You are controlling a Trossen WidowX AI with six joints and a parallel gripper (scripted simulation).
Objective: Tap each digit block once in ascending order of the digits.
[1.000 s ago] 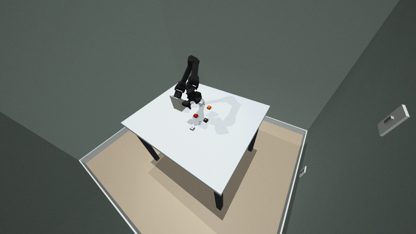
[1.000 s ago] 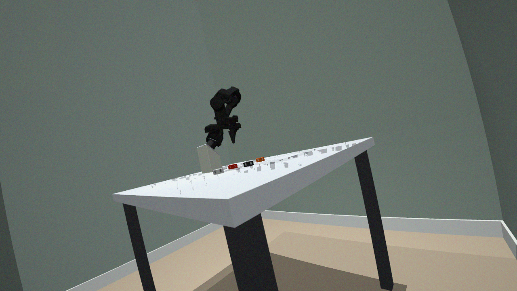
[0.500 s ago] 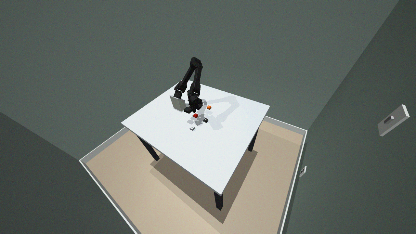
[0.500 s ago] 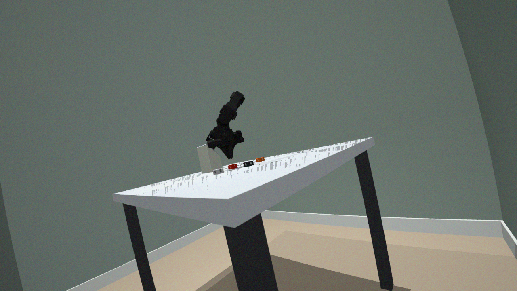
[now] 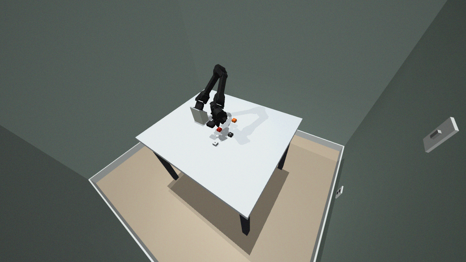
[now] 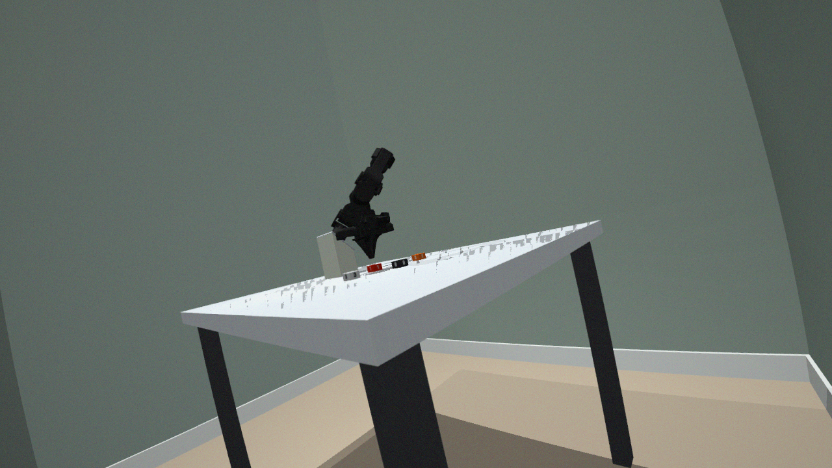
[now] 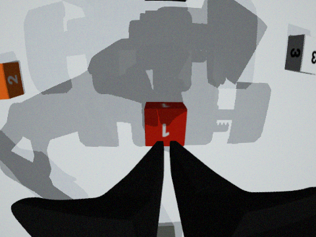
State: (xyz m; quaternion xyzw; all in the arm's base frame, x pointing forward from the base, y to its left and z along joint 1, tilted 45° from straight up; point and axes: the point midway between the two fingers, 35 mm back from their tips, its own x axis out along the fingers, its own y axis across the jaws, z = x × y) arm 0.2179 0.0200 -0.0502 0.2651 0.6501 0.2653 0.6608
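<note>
Now: the red block marked 1 3 cm below my gripper tip. From my gripper tip the other things lie so: orange block marked 2: 5 cm ahead, 15 cm to the left, 3 cm below; black block marked 8: 12 cm ahead, 3 cm below; white block marked 3: 7 cm ahead, 13 cm to the right, 3 cm below.
</note>
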